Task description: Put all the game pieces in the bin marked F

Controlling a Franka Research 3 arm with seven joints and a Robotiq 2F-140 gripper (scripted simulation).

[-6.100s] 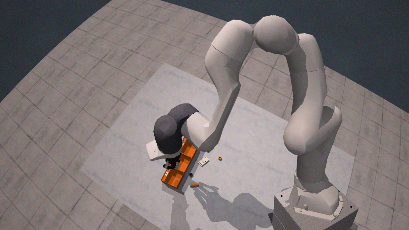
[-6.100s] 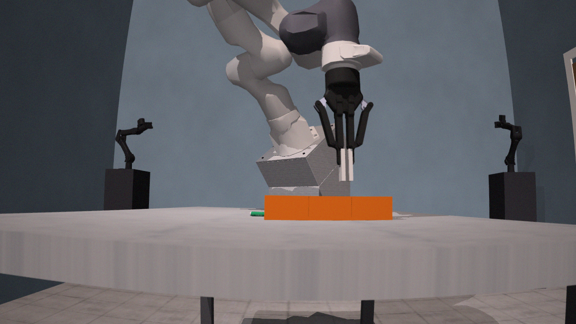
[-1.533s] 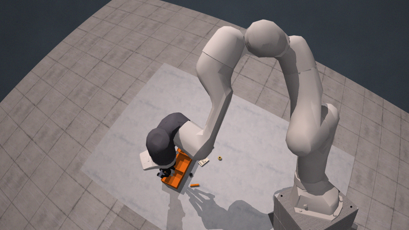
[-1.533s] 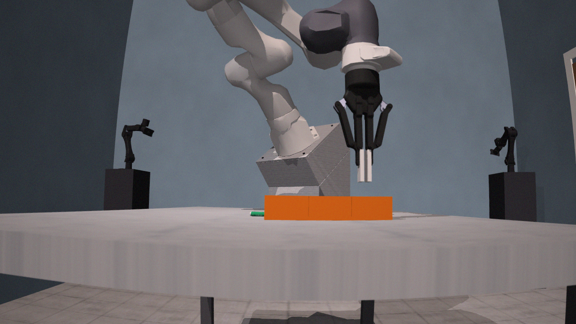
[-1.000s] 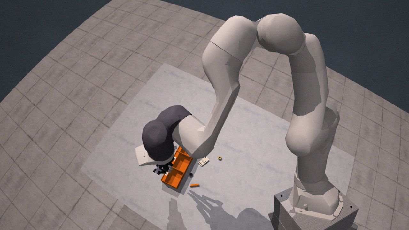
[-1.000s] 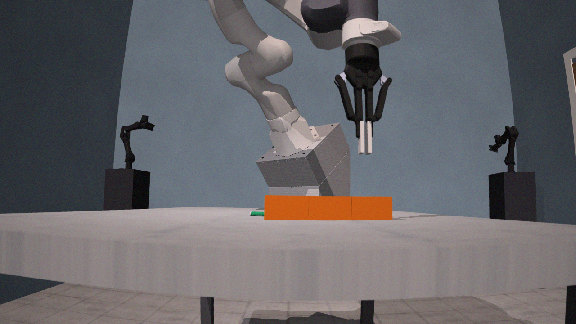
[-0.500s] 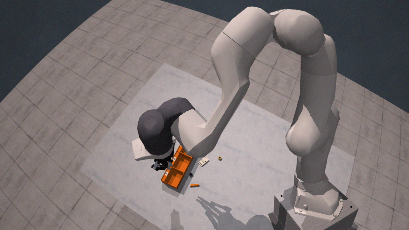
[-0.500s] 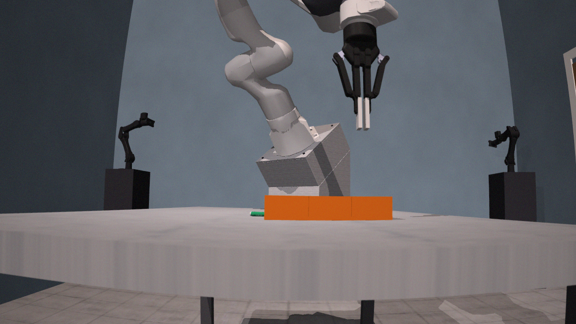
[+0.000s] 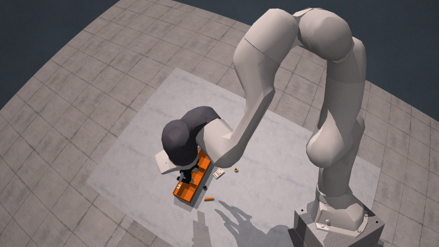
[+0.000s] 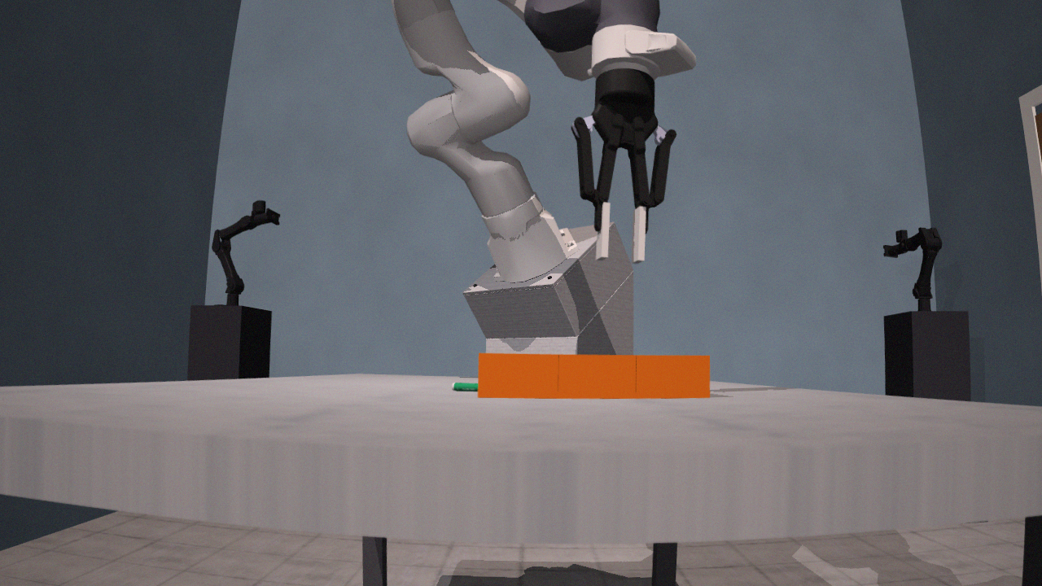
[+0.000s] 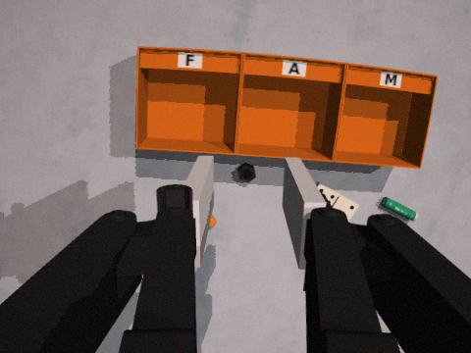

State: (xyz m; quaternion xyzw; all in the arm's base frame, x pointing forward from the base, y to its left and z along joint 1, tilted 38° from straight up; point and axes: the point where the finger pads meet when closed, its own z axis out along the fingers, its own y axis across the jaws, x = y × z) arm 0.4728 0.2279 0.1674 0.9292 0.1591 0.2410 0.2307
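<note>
My hand is 190 mm above the white domino, 110 mm to the left of it and 50 mm past it. Round my hand: orange battery 190 mm below, 90 mm behind, 10 mm to the left; then black nut 190 mm below, 40 mm behind, 20 mm to the right; then orange bin 170 mm below, 40 mm to the right, 30 mm ahead.
</note>
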